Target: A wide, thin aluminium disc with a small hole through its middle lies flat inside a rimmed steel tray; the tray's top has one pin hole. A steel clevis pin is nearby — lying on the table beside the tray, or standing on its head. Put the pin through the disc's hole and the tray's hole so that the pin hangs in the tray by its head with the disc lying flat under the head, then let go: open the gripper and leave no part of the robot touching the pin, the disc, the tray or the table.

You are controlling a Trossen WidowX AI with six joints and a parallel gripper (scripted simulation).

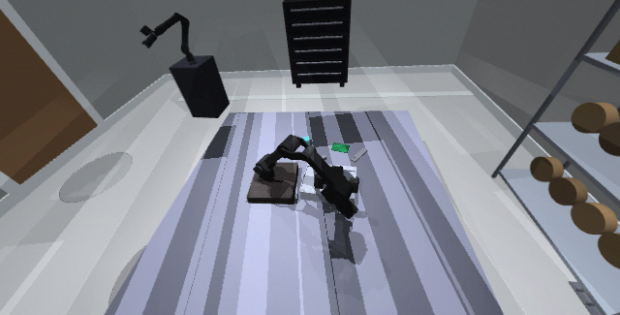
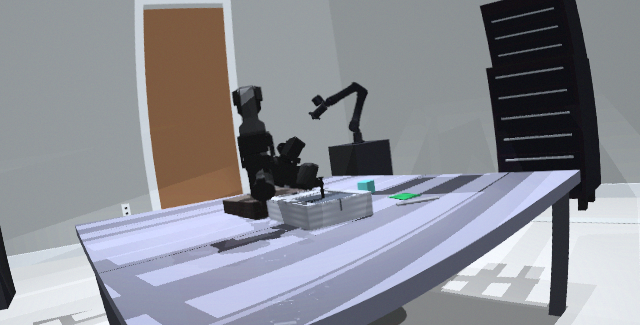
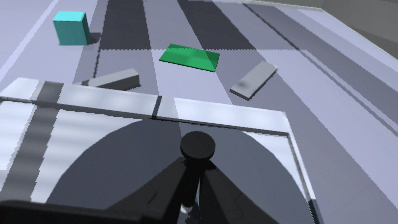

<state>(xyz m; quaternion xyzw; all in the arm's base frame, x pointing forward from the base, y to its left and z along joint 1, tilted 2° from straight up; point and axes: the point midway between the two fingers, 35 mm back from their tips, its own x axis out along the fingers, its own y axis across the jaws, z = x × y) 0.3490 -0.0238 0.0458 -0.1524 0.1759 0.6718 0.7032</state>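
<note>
Right now the clevis pin is 10 mm below my gripper tip. From my gripper tip the other things lie so: disc: 40 mm below; pale flat bar: 110 mm ahead, 240 mm to the left, 90 mm below; steel tray: 40 mm behind, 50 mm below.
</note>
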